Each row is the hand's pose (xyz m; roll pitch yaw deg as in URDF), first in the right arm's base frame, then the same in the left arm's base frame.
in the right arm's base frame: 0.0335 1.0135 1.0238 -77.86 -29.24 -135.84
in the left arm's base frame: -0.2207 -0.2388 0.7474 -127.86 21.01 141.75
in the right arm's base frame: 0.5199 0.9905 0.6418 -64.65 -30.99 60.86
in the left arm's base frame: 0.1762 -0.6759 0.5619 37.08 -58.55 -109.19
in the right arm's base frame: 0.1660 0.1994 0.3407 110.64 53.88 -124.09
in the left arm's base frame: 0.1404 -0.2705 -0.2604 -13.53 45.81 38.60
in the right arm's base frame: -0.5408 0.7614 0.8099 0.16 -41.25 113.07
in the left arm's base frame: -0.1697 0.3625 0.4735 -136.09 -63.55 153.56
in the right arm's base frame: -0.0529 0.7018 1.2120 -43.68 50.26 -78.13
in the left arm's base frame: -0.5147 -0.1679 0.5269 121.47 59.47 -2.82
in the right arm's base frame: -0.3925 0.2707 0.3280 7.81 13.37 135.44
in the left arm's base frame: 0.1202 0.2837 -0.1627 -43.32 -37.00 61.16
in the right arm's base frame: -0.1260 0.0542 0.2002 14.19 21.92 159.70
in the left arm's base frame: 0.1899 0.0394 -0.4266 -47.19 -13.07 67.56
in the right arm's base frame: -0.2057 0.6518 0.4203 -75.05 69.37 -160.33
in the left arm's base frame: 0.1882 0.0785 0.2140 -172.37 24.57 29.13
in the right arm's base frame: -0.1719 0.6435 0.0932 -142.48 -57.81 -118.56
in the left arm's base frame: 0.4929 0.0838 0.0902 -172.94 7.27 170.50
